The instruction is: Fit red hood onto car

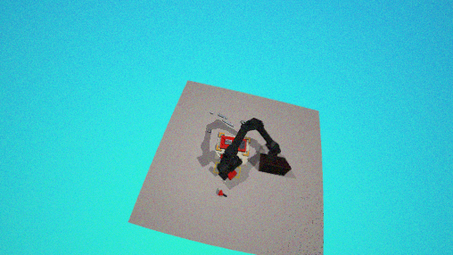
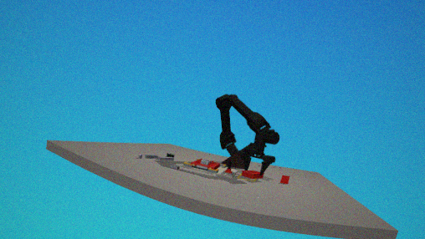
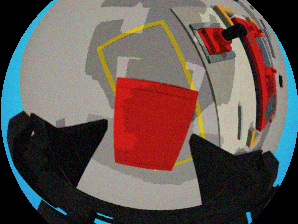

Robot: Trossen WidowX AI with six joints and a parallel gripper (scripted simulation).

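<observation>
Right now my gripper tip is 4 cm short of the white jig, 21 cm to the left of it and 1 cm above it. The rest, counted from my gripper tip: red hood (right at my gripper tip).
</observation>
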